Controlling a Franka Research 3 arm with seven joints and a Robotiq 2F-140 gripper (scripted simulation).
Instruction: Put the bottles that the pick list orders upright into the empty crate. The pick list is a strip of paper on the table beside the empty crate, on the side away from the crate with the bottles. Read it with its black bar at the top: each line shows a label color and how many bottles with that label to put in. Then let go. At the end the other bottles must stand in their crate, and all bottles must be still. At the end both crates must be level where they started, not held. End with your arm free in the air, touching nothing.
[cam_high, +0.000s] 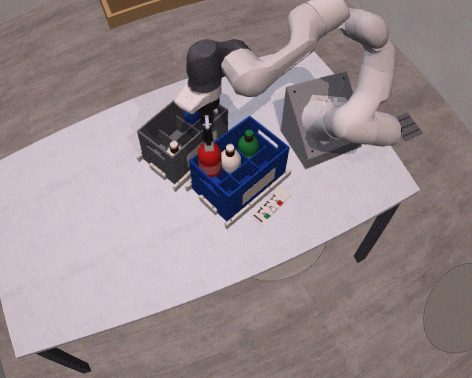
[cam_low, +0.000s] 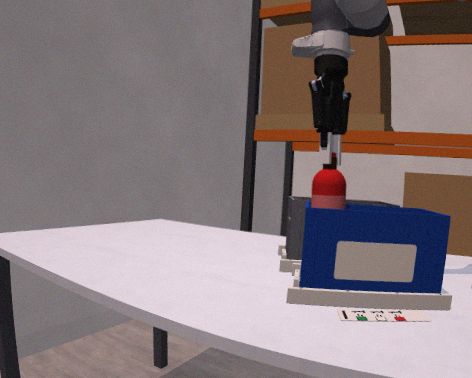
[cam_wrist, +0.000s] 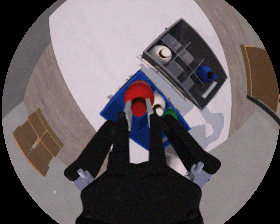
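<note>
Now: hand 80 mm above the red bottle. Round my hand: green bottle 160 mm behind, 70 mm to the right, 200 mm below; grey crate 40 mm ahead, 200 mm to the right, 210 mm below; blue crate 100 mm behind, 210 mm below.
</note>
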